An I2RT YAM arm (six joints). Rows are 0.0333 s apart.
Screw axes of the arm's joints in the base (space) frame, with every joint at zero. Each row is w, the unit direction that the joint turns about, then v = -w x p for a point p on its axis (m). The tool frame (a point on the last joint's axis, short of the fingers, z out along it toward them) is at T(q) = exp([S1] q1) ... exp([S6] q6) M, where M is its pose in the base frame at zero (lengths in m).
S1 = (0, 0, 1, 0, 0, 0)
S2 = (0, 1, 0, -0.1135, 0, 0.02)
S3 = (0, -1, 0, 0.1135, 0, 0.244)
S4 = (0, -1, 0, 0.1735, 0, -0.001)
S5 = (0, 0, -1, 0, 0.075, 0)
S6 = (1, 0, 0, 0, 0.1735, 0)
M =
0 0 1 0.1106
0 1 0 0
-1 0 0 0.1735
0 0 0 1
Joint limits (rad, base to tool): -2.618..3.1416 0..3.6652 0..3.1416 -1.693..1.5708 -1.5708..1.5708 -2.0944..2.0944
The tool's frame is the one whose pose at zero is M.
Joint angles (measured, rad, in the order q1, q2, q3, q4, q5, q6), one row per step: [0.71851 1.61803 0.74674 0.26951 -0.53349 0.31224]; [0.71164 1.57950 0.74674 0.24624 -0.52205 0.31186]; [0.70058 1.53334 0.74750 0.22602 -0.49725 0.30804]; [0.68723 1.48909 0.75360 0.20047 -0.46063 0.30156]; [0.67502 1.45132 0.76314 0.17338 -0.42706 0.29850]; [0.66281 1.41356 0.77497 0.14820 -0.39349 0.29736]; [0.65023 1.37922 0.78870 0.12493 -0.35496 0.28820]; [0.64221 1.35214 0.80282 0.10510 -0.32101 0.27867]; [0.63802 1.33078 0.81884 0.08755 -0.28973 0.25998]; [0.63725 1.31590 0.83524 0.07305 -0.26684 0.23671]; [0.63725 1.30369 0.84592 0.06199 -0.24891 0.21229]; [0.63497 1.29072 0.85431 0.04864 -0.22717 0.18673]
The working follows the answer.
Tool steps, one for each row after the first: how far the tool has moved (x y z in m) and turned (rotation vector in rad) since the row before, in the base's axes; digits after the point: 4 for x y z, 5 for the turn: [-0.0009 -0.0042 0.0094 0.00509 -0.01604 -0.01617]; [-0.0001 -0.0057 0.0119 0.00617 -0.03228 -0.03009]; [0.0009 -0.0062 0.0122 -0.00066 -0.03669 -0.04162]; [0.0009 -0.0055 0.0112 -0.00137 -0.02883 -0.03988]; [0.0007 -0.0056 0.0121 0.00201 -0.03010 -0.04112]; [0.0010 -0.0057 0.0118 -0.00286 -0.03774 -0.04287]; [0.0004 -0.0041 0.0103 -0.00359 -0.03343 -0.03457]; [0.0001 -0.0028 0.0096 -0.00833 -0.03793 -0.02506]; [-0.0001 -0.0013 0.0082 -0.01008 -0.03631 -0.01267]; [-0.0006 -0.0012 0.0059 -0.01236 -0.03162 -0.00727]; [-0.0005 -0.0021 0.0051 -0.01681 -0.02986 -0.01289]
Tool pose at each row, in the base's axes (x y z in m, rotation vector in rad; rounded; the steps above come from the unrounded poses): [0.2308 0.2258 0.1691 -0.78575 2.17971 1.14024]; [0.2299 0.2217 0.1786 -0.77118 2.16536 1.12733]; [0.2298 0.2160 0.1905 -0.74666 2.13886 1.09860]; [0.2307 0.2098 0.2027 -0.71406 2.11471 1.05474]; [0.2316 0.2043 0.2140 -0.68105 2.09678 1.01587]; [0.2324 0.1987 0.2260 -0.64577 2.07513 0.97920]; [0.2334 0.1930 0.2379 -0.61420 2.04937 0.93318]; [0.2338 0.1889 0.2482 -0.59067 2.02616 0.89369]; [0.2339 0.1861 0.2577 -0.58140 1.99992 0.85350]; [0.2338 0.1848 0.2659 -0.58541 1.97412 0.82012]; [0.2333 0.1836 0.2719 -0.59465 1.95275 0.79016]; [0.2328 0.1815 0.2769 -0.60009 1.93582 0.75349]

